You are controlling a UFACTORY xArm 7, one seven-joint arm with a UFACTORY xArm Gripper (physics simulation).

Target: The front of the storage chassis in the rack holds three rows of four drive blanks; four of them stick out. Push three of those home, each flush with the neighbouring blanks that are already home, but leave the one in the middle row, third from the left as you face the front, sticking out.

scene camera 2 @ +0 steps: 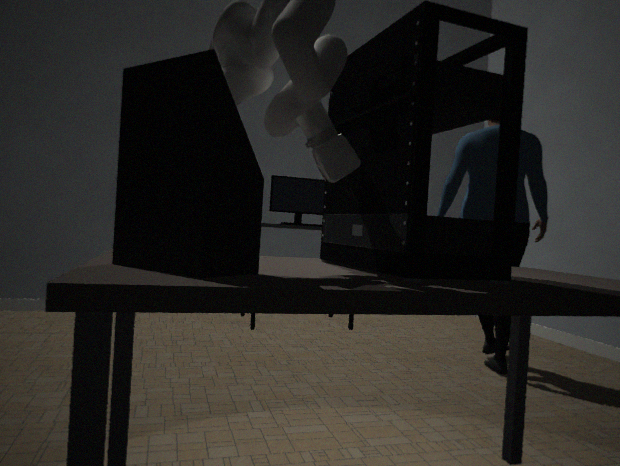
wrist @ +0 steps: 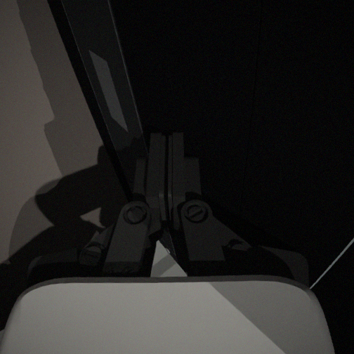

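Seen in the pictures: gripper, fingertip midpoint: (scene camera 2: 356, 197); arm's base at its link origin: (scene camera 2: 180, 116).
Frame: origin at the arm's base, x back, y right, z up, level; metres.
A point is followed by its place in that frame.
Note:
The black rack (scene camera 2: 420, 150) @(x -0.524, y -0.058, z -0.038 m) stands on the right part of the table in the scene view. Its front is very dark, and I cannot make out the chassis or single drive blanks in either view. A dark grey panel (scene camera 2: 373, 231) @(x -0.440, y -0.198, z -0.223 m) (wrist: 116, 85) with a lighter grey patch sits low in the rack front. My gripper (wrist: 168, 151) is shut and empty, its fingertips pointing at the dark rack front in the wrist view. In the scene view the gripper body is in front of the rack, above the grey panel; its fingers are lost in the dark there.
A tall black cabinet (scene camera 2: 185, 165) @(x -0.058, y 0.115, z -0.119 m) stands on the left part of the table (scene camera 2: 150, 298) @(x -0.072, y 0.280, z -0.350 m), left of the arm. A monitor (scene camera 2: 296, 194) is in the background between cabinet and rack. A person in blue (scene camera 2: 478, 170) is behind the rack at the right.

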